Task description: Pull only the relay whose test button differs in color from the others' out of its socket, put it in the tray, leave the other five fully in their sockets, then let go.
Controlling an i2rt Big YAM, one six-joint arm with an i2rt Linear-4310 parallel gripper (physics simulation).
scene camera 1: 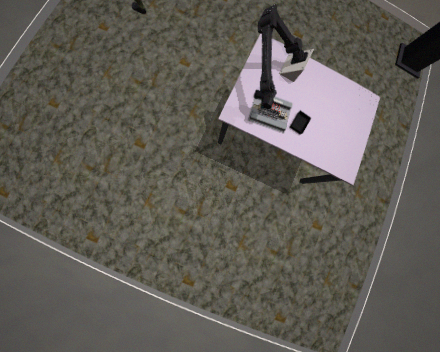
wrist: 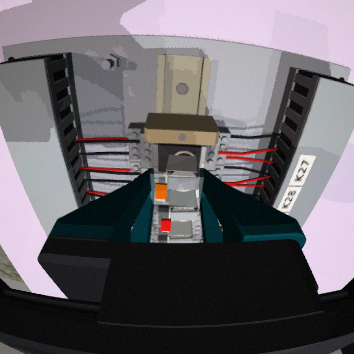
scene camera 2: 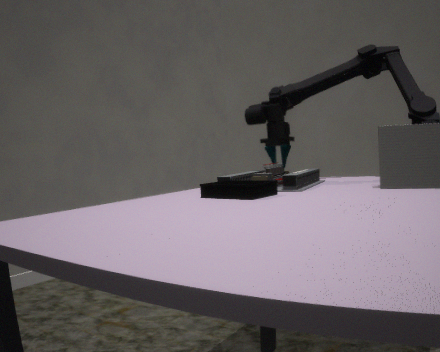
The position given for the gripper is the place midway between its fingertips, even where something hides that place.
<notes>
In view: the gripper (scene camera 2: 279, 168) and a tan end block (wrist: 159, 127).
The gripper also shows in the wrist view (wrist: 176, 176).
</notes>
